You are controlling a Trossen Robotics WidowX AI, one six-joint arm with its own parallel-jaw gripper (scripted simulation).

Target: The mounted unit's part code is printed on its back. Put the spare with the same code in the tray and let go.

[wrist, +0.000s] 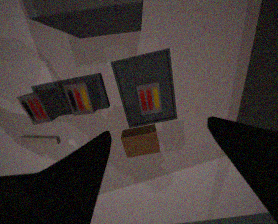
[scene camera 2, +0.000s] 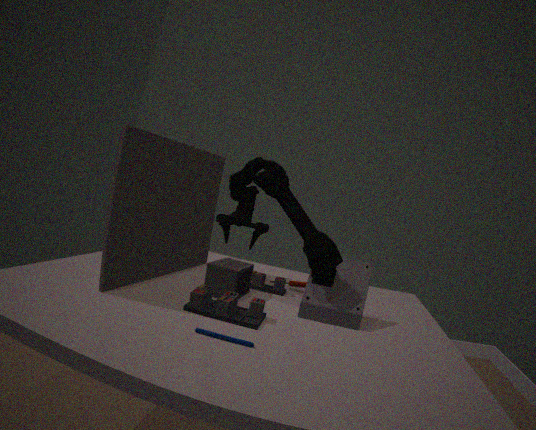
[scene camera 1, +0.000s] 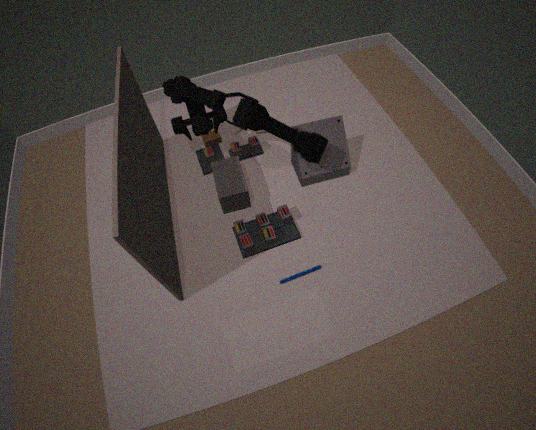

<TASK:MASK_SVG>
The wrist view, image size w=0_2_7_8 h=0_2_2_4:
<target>my gripper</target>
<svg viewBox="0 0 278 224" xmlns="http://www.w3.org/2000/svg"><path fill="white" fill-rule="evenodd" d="M110 132L104 131L66 158L62 158L41 172L0 176L0 224L90 224L110 154L112 141ZM209 117L208 130L214 140L232 161L232 164L272 215L272 218L278 223L278 131L270 131L222 118Z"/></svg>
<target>tan block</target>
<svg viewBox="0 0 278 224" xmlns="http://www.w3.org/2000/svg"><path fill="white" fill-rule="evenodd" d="M155 124L122 131L121 141L127 158L160 153Z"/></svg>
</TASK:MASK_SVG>
